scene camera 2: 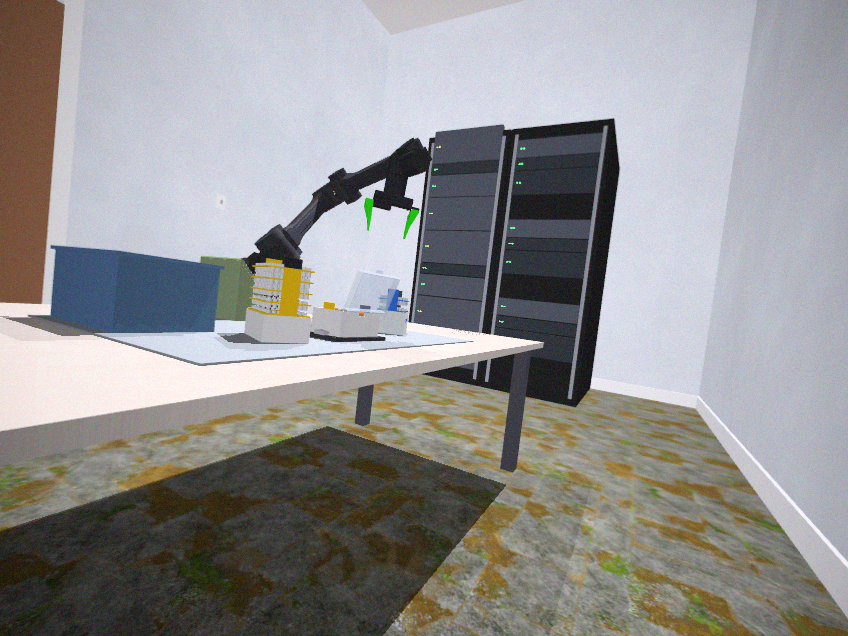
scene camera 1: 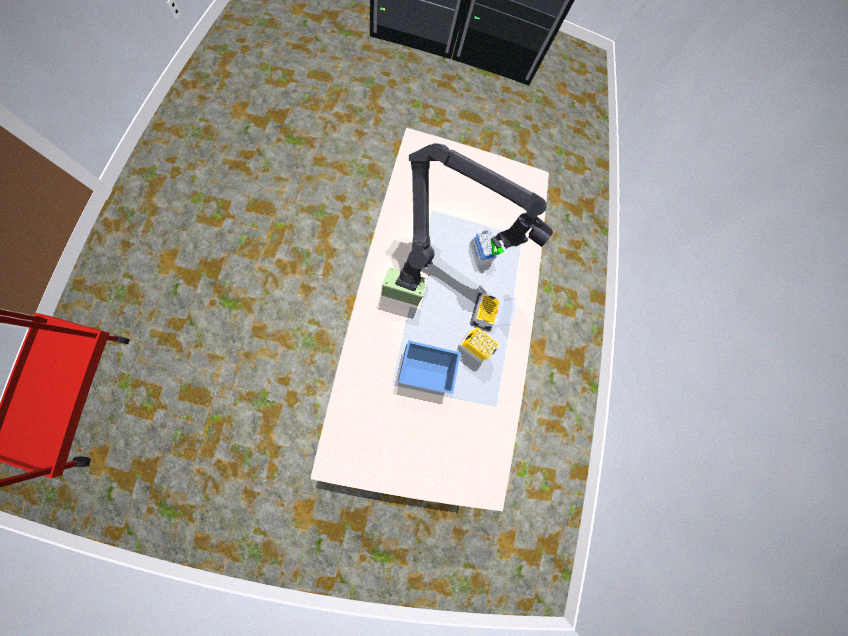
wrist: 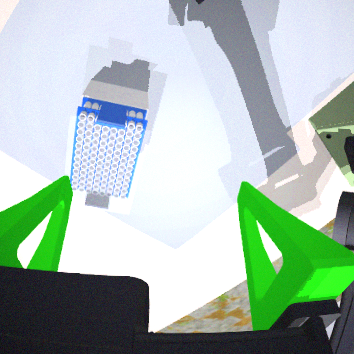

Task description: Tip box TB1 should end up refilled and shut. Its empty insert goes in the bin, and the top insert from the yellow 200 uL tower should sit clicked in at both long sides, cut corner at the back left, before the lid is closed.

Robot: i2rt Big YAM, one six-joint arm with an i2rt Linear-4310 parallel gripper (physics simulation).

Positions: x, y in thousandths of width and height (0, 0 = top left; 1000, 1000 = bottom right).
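A white tip box TB1 (scene camera 2: 393, 512) is part of the scene, and the same white tip box TB1 (scene camera 1: 561, 506) is visible from another view. The gripper (scene camera 2: 456, 369) is open and holds nothing, and the wrist view has sight of the gripper (wrist: 436, 527) too.
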